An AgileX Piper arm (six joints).
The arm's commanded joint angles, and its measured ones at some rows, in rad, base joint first. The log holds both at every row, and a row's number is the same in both.
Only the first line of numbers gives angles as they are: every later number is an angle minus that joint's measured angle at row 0.
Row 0, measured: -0.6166 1.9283 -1.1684 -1.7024 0.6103 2.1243
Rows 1 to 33, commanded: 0.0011 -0.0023 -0.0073 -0.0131 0.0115 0.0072; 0.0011 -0.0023 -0.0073 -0.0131 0.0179 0.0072; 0.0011 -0.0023 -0.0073 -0.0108 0.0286 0.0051; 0.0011 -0.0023 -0.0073 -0.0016 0.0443 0.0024; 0.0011 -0.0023 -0.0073 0.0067 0.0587 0.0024; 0.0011 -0.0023 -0.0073 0.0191 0.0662 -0.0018; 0.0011 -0.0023 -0.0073 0.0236 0.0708 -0.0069; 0.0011 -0.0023 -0.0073 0.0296 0.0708 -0.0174; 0.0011 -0.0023 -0.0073 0.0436 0.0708 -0.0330; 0.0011 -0.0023 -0.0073 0.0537 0.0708 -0.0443; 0.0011 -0.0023 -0.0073 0.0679 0.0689 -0.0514; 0.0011 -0.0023 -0.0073 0.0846 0.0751 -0.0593; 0.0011 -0.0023 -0.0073 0.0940 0.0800 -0.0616; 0.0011 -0.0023 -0.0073 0.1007 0.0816 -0.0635; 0.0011 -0.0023 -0.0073 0.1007 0.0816 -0.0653; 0.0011 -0.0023 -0.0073 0.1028 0.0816 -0.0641; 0.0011 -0.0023 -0.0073 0.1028 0.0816 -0.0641; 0.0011 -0.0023 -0.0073 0.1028 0.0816 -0.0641; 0.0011 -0.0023 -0.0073 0.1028 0.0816 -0.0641; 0.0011 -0.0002 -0.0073 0.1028 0.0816 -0.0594; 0.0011 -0.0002 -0.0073 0.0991 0.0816 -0.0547; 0.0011 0.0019 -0.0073 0.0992 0.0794 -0.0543; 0.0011 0.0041 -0.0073 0.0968 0.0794 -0.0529; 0.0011 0.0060 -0.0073 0.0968 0.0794 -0.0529; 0.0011 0.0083 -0.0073 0.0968 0.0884 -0.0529; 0.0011 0.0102 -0.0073 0.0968 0.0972 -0.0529; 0.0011 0.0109 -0.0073 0.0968 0.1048 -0.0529; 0.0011 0.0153 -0.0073 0.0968 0.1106 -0.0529; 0.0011 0.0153 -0.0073 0.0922 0.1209 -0.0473; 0.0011 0.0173 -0.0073 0.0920 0.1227 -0.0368; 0.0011 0.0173 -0.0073 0.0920 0.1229 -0.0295; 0.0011 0.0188 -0.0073 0.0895 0.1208 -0.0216; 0.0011 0.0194 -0.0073 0.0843 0.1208 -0.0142
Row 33, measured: 0.0000 0.0151 0.0000 0.0988 0.1034 -0.0435
